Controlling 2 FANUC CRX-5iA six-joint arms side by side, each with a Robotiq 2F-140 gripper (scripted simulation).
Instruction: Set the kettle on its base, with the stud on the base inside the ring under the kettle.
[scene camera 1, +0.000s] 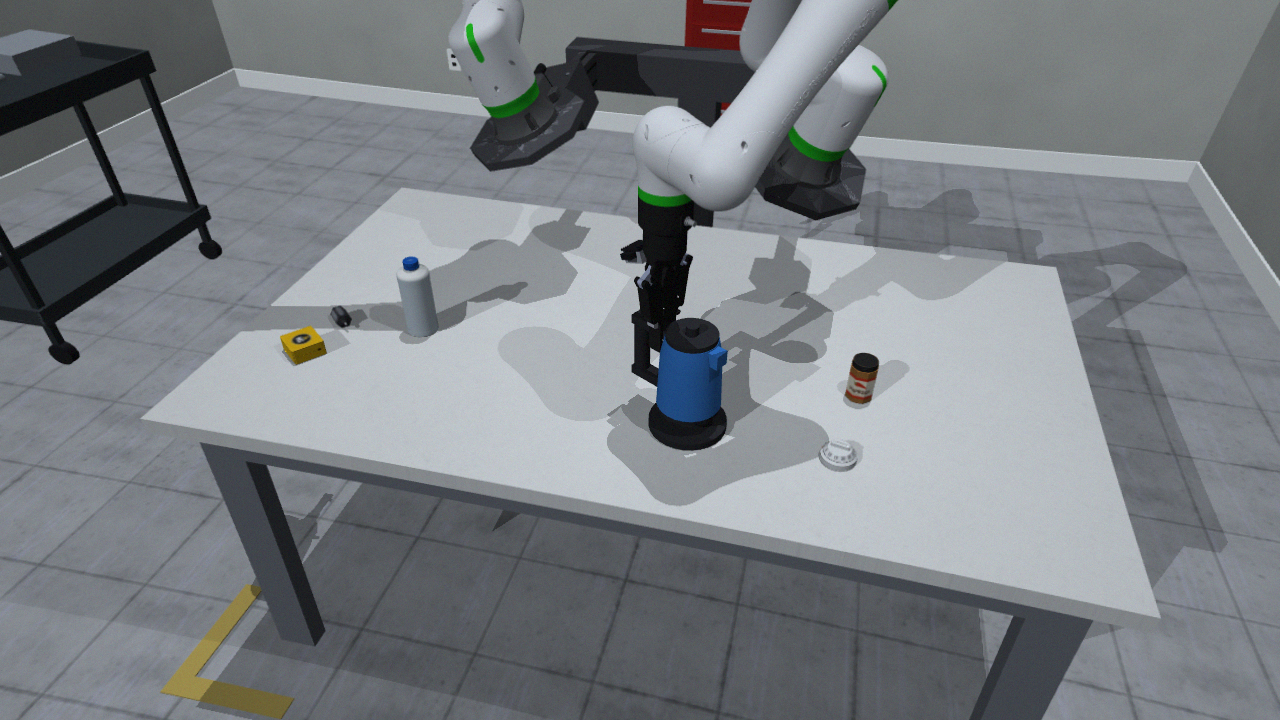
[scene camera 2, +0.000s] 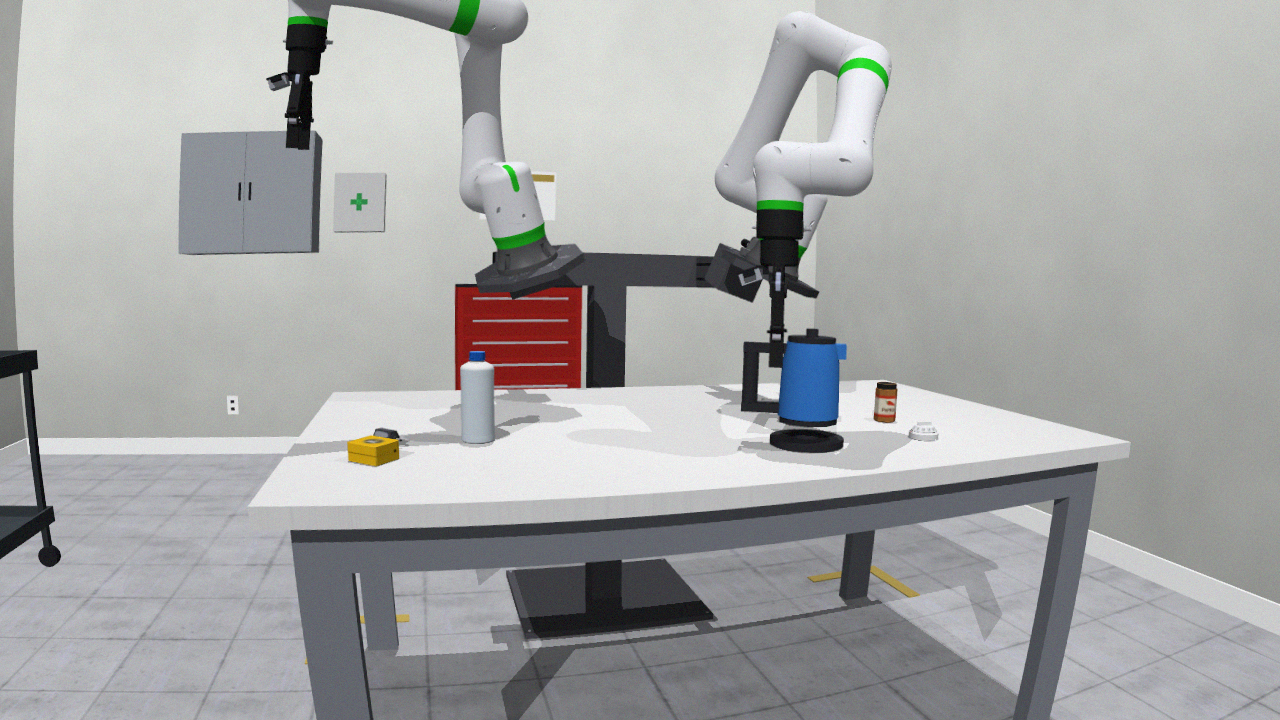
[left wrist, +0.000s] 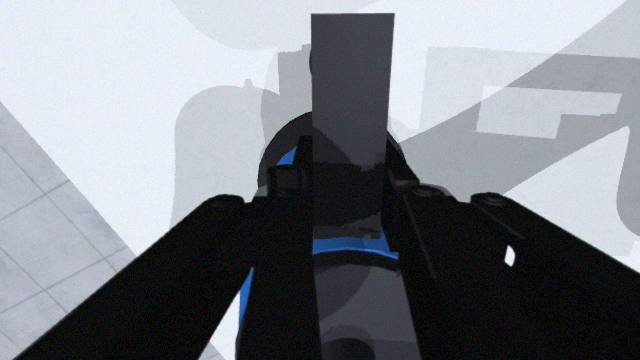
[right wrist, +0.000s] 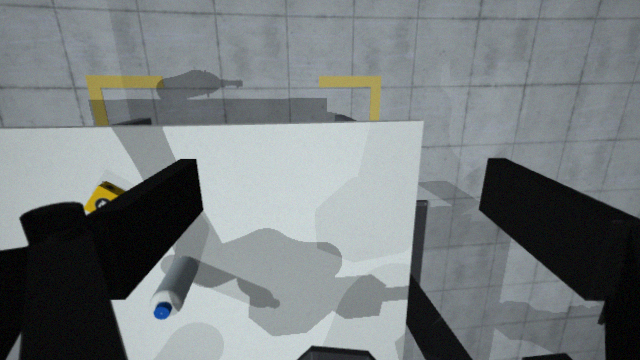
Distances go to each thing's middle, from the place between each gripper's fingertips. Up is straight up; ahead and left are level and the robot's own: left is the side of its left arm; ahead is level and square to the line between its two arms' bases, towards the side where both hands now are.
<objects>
Now: left hand 50 mm above the blue kettle (scene camera 1: 689, 379), 30 mm to the right of it and 20 mm short of it. Also, from my left hand: round black base (scene camera 1: 673, 435) (170 mm below, 60 mm to the left, 30 mm ahead).
My right hand (scene camera 2: 297, 148) is 1040 mm to the right of the blue kettle, 490 mm above it and 360 mm short of it. Also, from my right hand: round black base: 1070 mm to the left, 610 mm below, 380 mm ahead.
</objects>
